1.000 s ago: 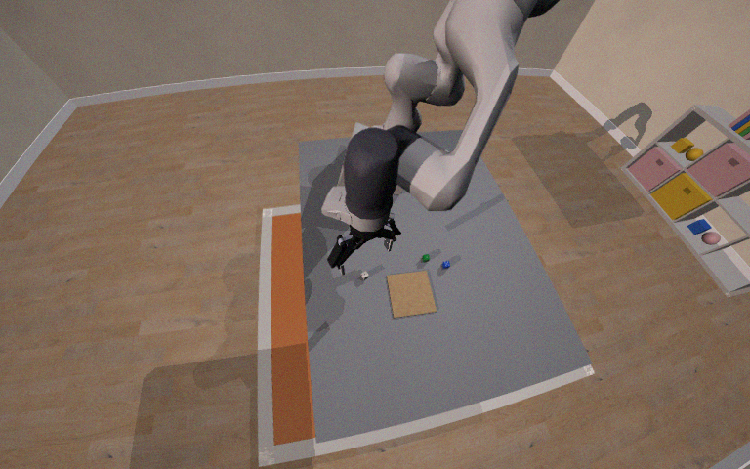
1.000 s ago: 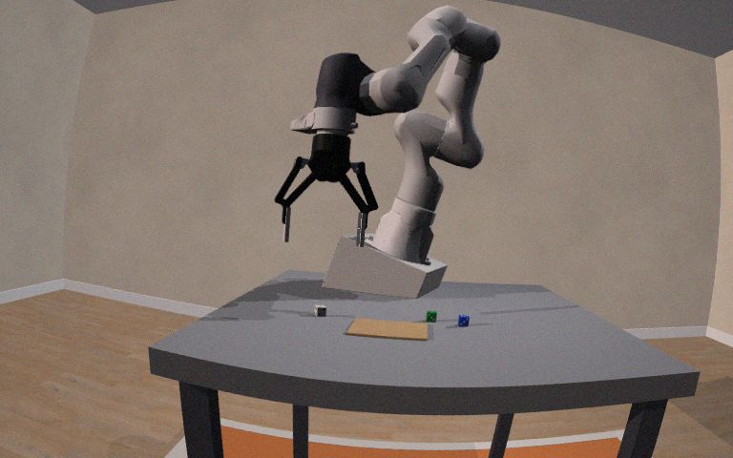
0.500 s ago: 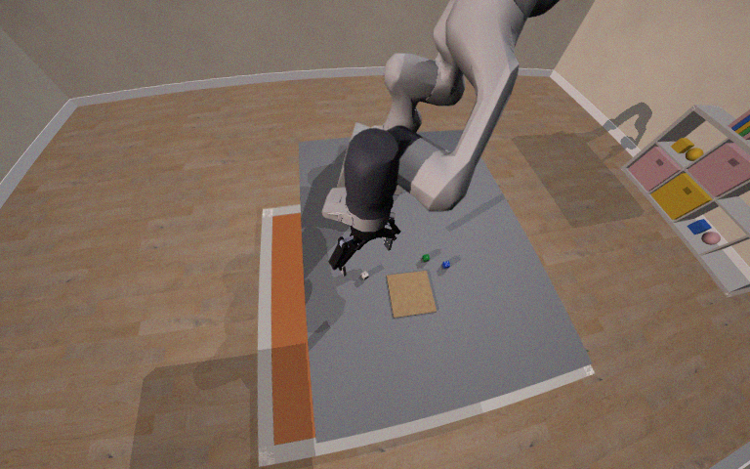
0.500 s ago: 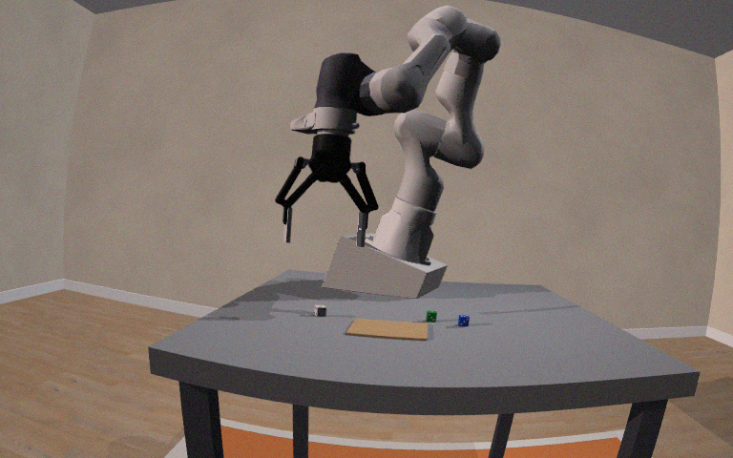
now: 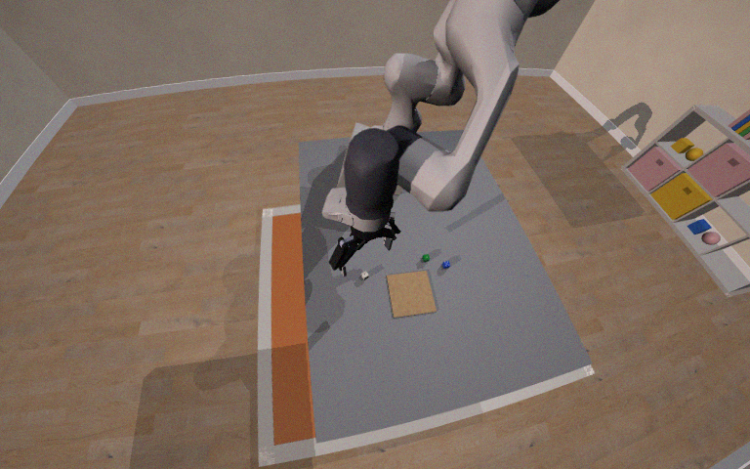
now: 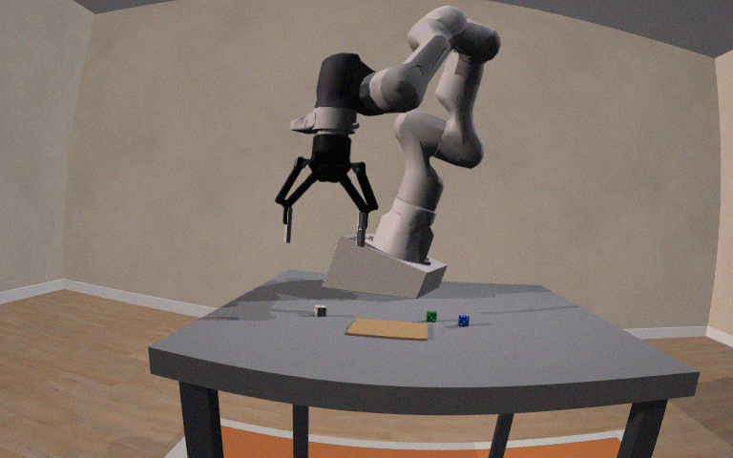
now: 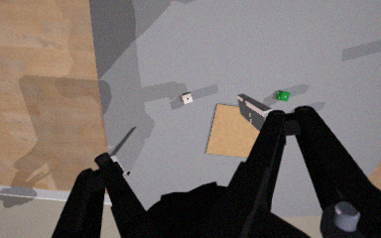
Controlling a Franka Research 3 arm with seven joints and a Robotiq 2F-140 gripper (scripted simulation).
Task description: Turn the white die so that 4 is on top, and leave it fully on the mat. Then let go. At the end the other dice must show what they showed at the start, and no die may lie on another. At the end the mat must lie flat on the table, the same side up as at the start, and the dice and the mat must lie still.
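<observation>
The white die lies 140 mm below my hand. The rest, counted from my hand: green die (30 mm behind, 220 mm to the left, 140 mm below); then blue die (10 mm ahead, 290 mm to the left, 140 mm below); then tan mat (80 mm ahead, 140 mm to the left, 150 mm below).
</observation>
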